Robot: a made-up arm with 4 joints.
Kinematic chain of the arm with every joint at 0, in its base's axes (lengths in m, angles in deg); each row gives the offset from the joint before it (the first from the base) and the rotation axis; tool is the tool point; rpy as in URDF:
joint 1: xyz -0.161 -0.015 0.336 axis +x
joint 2: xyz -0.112 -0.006 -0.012 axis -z
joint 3: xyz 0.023 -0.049 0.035 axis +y
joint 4: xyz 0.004 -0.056 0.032 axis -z
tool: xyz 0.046 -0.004 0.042 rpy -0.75 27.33 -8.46
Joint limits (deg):
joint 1: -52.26..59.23
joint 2: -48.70..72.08
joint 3: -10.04..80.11
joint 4: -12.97..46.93
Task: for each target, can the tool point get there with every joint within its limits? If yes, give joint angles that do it. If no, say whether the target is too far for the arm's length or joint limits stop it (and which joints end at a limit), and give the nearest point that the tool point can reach.
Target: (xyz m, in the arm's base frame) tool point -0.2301 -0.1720 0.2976
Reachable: yes | joints 44.44 22.04 14.12 -2.24
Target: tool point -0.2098 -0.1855 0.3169
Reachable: yes | joints 22.27 15.03 46.59 39.18
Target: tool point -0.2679 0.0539 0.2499
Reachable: no: joint limits stop it (at a limit: joint 1, joint 3, joint 4) | nearest point -0.2509 -0.0793 0.2021 | short by 0.142 m
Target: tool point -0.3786 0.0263 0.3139
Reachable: no: joint limits stop it (at a limit: joint 1, joint 2, joint 3) | nearest point -0.3351 -0.0730 0.2124 | short by 0.149 m
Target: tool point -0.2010 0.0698 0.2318
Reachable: no: joint limits stop it (at a limit: joint 1, joint 3, joint 4) | nearest point -0.1476 -0.0424 0.2640 | short by 0.128 m
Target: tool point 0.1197 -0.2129 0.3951
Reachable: no: too far | nearest point -0.1136 -0.1006 0.3616 | short by 0.261 m
